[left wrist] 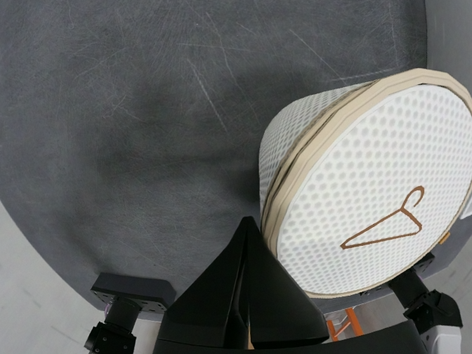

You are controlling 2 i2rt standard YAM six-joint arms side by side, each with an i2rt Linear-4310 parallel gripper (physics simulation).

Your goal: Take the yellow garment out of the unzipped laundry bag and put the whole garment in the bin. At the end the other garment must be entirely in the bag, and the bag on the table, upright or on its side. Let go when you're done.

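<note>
The white mesh laundry bag (380,170) with beige trim stands at the right of the left wrist view. Its round lid panel, with a brown hanger print, faces the camera. The lid lies close along the rim, and no wide gap shows on the near side. My left gripper (248,222) is shut, with its fingertips together beside the bag's lower left rim. No garment shows between the fingers. The yellow garment and the other garment do not show in this view. I cannot make out the bin. My right gripper does not show.
The dark grey table (125,150) has a curved edge at the lower left. A black arm base (132,290) stands at that edge. Part of another black and white arm (432,310) shows at the lower right, beyond the bag. An orange frame (354,320) stands beyond the table.
</note>
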